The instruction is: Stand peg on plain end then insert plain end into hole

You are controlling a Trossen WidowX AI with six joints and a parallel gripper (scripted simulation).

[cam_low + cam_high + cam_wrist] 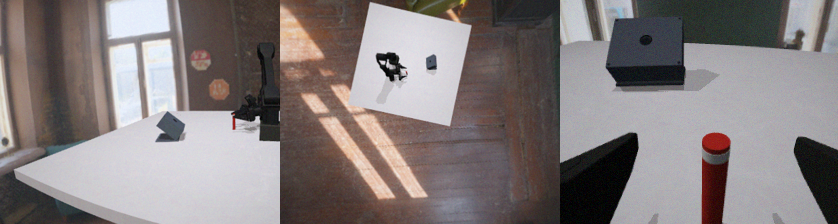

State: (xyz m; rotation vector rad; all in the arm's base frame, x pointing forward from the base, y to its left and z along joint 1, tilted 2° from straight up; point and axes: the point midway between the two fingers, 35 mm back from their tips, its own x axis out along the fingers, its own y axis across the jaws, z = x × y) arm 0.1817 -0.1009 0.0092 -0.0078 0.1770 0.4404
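Right now the peg is 20 mm below my gripper tip and 10 mm behind it. Round my gripper tip: panel (220 mm to the left, 220 mm ahead, 10 mm below).
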